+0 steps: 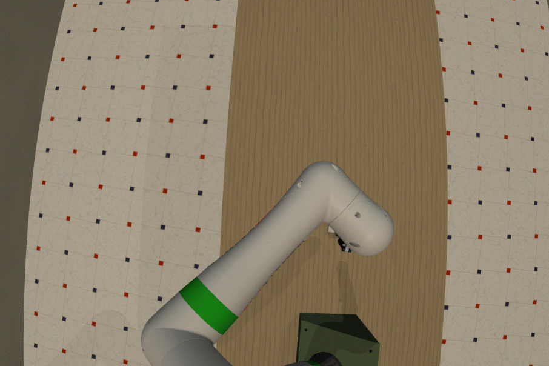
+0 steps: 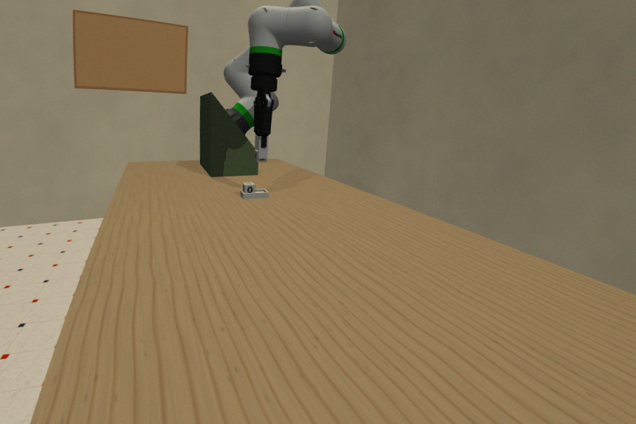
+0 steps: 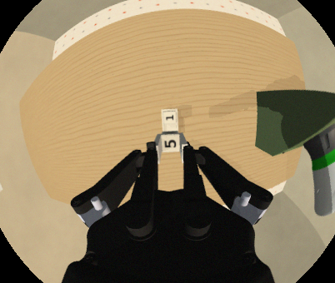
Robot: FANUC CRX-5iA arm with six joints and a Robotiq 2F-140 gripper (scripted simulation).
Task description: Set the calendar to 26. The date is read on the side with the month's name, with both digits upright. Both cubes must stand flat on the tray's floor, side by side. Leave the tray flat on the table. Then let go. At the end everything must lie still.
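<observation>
Right now the calendar tray is 140 mm below my hand and 20 mm to the right of it.
</observation>
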